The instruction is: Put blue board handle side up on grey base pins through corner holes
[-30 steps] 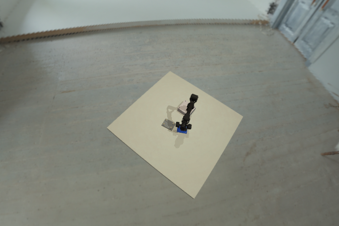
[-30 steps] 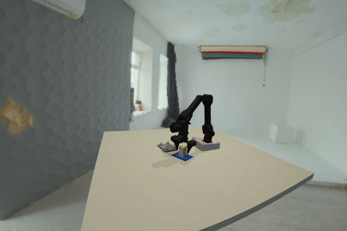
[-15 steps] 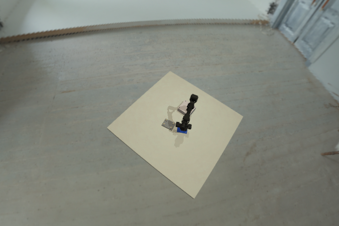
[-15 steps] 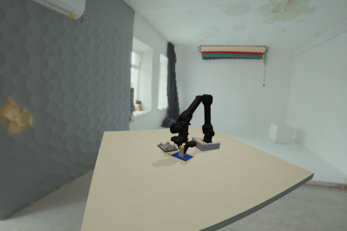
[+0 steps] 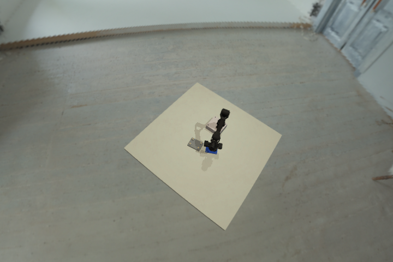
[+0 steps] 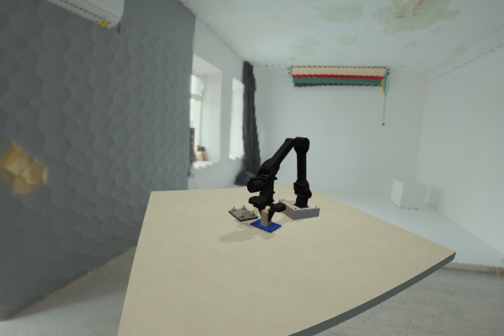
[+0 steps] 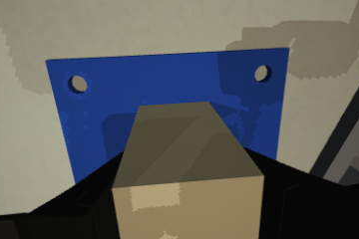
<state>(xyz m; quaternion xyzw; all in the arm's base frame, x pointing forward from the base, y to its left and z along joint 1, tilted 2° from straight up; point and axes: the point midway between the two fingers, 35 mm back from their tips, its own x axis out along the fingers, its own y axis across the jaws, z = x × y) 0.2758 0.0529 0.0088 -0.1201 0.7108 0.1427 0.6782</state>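
Now: the grey base 4 cm ahead of my gripper tip, 18 cm to the right of it and 3 cm below it. The rest, counted from my gripper tip: blue board (1 cm below).
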